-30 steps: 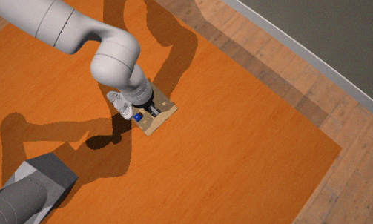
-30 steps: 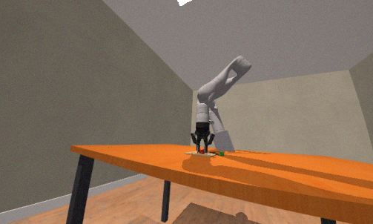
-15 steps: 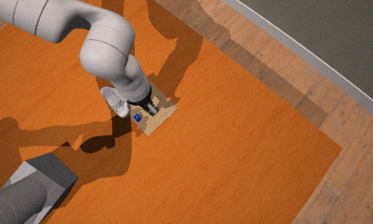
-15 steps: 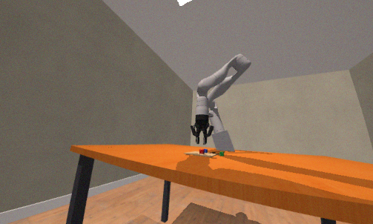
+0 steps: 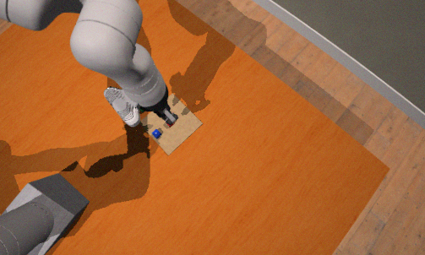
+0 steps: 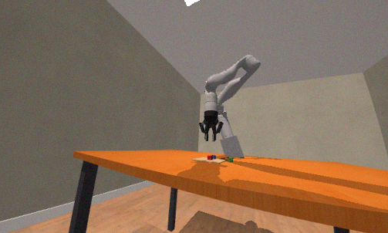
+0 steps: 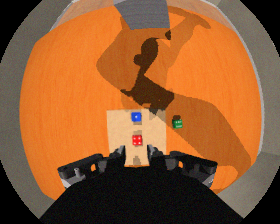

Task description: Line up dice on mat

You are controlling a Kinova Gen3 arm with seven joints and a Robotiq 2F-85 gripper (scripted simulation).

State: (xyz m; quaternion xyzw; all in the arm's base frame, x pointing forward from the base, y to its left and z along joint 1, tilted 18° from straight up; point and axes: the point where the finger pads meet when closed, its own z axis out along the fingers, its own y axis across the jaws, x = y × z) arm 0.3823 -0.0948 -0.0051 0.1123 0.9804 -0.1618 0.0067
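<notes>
My gripper is now 10 cm to the right of the green die, 10 cm above it and 1 cm past it. From my hand the other things lie so: blue die: 10 cm below, 5 cm behind, 1 cm to the left; then tan mat: 11 cm below; then red die: 10 cm below.
</notes>
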